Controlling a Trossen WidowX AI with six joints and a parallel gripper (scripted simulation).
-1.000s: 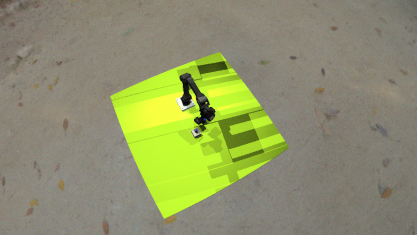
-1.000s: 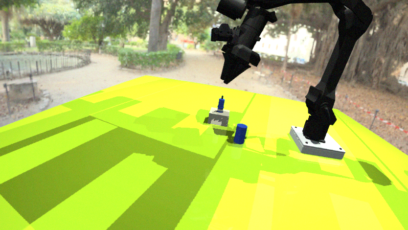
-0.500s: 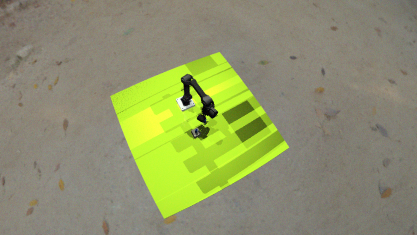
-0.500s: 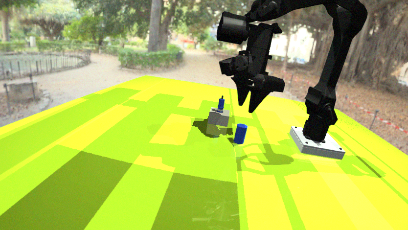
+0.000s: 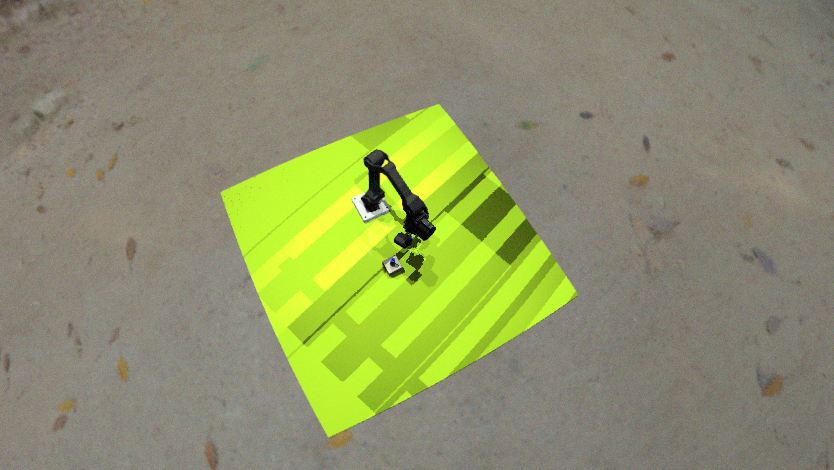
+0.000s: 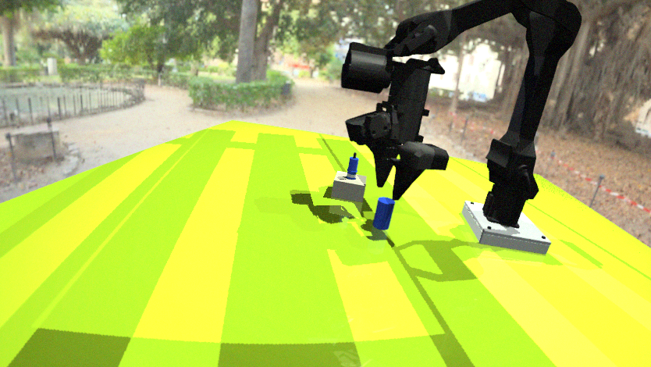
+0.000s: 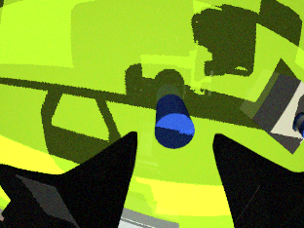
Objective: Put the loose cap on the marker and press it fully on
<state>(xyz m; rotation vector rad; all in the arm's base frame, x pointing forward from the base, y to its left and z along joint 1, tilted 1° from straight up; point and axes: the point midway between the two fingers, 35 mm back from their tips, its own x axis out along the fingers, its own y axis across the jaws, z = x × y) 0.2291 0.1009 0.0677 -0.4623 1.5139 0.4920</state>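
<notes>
My gripper tip is now 40 mm above the marker cap. From my gripper tip the other things lie so: holder block (80 mm ahead, 110 mm to the right, 40 mm below).
</notes>
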